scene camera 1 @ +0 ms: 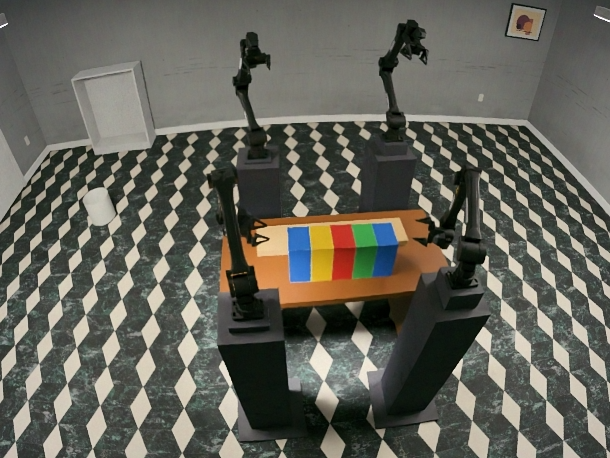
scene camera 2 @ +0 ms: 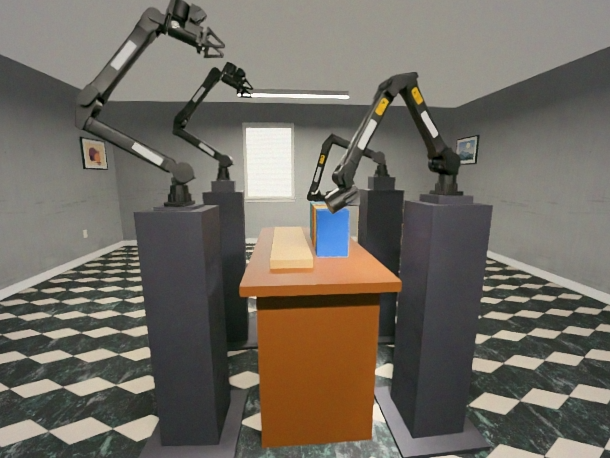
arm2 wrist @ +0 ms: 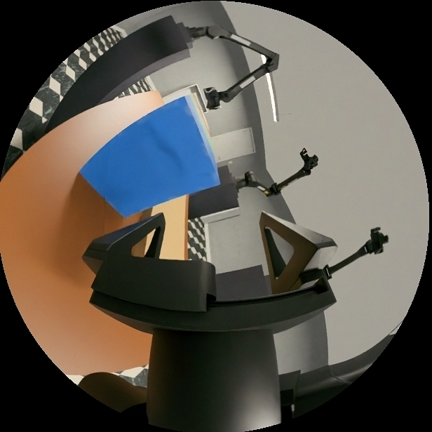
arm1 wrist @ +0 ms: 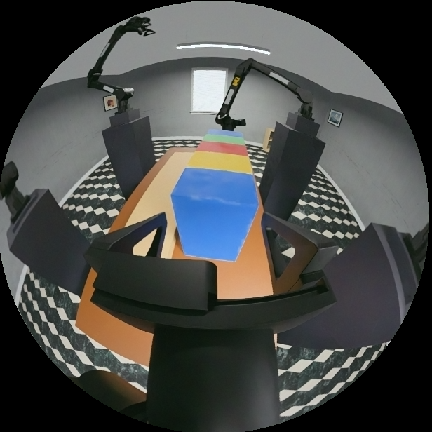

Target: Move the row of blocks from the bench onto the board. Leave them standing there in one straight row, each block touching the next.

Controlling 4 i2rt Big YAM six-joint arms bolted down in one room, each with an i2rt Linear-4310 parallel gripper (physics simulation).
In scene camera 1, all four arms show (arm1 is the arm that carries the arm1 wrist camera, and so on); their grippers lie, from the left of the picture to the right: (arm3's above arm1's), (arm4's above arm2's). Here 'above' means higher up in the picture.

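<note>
Five blocks stand upright in one touching row on the brown bench (arm1 wrist: 112,335) (arm2 wrist: 45,240) (scene camera 1: 350,295) (scene camera 2: 350,277), beside the pale board (scene camera 1: 272,242) (scene camera 2: 290,247). In scene camera 1, from the left, they are blue (scene camera 1: 300,257), yellow (scene camera 1: 321,257), red (scene camera 1: 343,257), green (scene camera 1: 364,255) and blue (scene camera 1: 385,255). Arm1's gripper (arm1 wrist: 215,214) (scene camera 1: 262,232) is open, left of the row and apart from it. Arm2's gripper (arm2 wrist: 212,214) (scene camera 1: 422,232) is open, right of the row. Arm3's gripper (scene camera 1: 269,62) and arm4's gripper (scene camera 1: 419,56) are open, raised high behind the bench.
Four dark pedestals (scene camera 1: 255,375) (scene camera 1: 435,345) (scene camera 1: 260,187) (scene camera 1: 387,182) stand around the bench. In scene camera 2, the right near arm bends down over the blue block (scene camera 2: 332,234) nearest that camera. A white bin (scene camera 1: 99,206) and an empty shelf unit (scene camera 1: 146,102) stand at the left.
</note>
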